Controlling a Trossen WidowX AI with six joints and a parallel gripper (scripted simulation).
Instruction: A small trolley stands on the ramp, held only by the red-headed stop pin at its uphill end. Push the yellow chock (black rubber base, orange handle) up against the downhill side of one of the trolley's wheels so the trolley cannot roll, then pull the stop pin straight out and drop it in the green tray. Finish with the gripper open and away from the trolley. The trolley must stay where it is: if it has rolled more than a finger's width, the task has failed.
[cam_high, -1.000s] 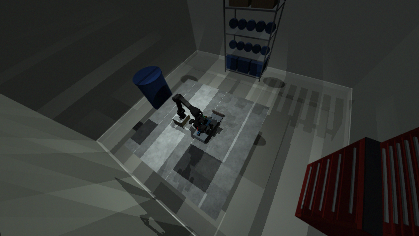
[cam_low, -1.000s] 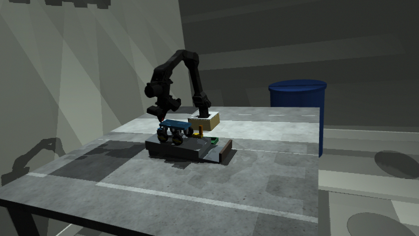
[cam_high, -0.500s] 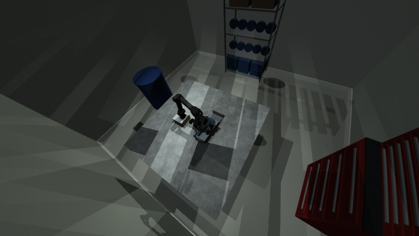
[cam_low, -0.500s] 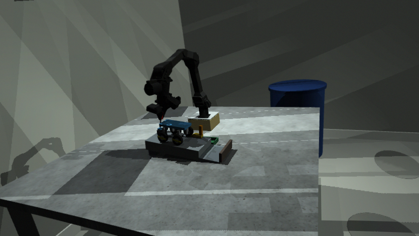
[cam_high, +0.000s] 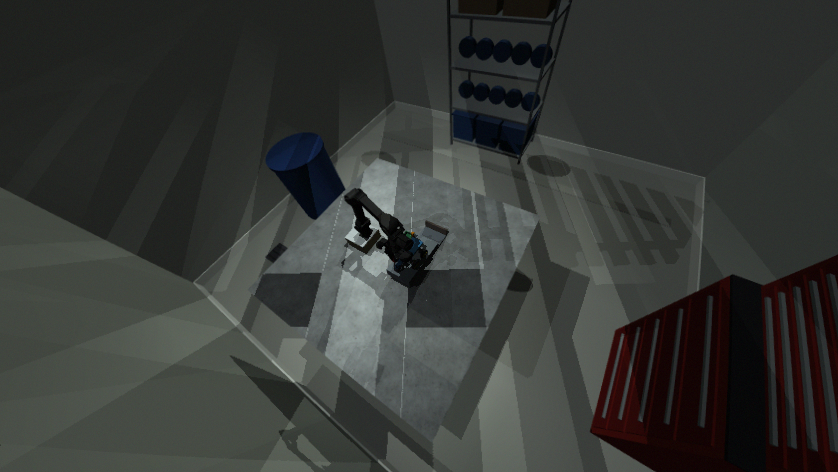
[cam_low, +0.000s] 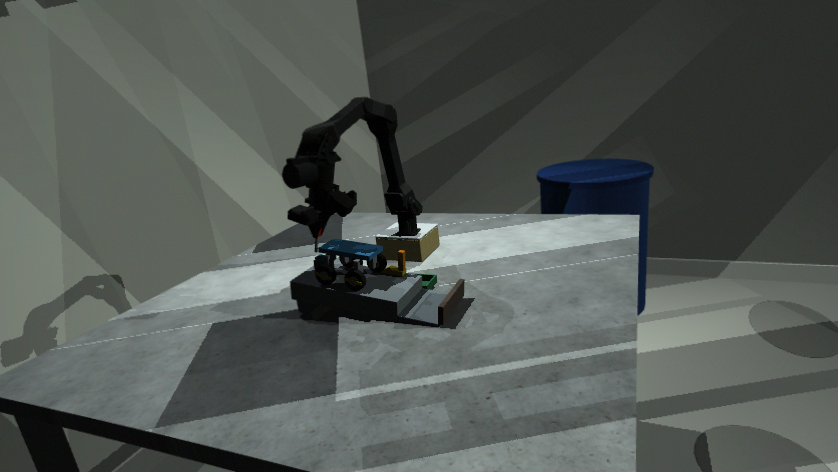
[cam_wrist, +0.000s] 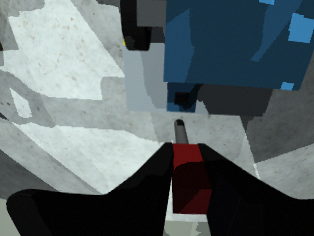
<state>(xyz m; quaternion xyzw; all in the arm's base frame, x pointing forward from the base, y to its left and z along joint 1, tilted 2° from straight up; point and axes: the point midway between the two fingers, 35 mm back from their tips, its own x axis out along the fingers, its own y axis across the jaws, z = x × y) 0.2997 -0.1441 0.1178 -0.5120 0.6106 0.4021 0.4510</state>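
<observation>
Right now my gripper tip is 7 cm past the green tray, 22 cm to the right of it and 18 cm above it. The rest, counted from my gripper tip: trolley 4 cm ahead, 10 cm to the left, 6 cm below; then yellow chock 1 cm behind, 19 cm to the left, 9 cm below; then red-headed stop pin right at my gripper tip.
</observation>
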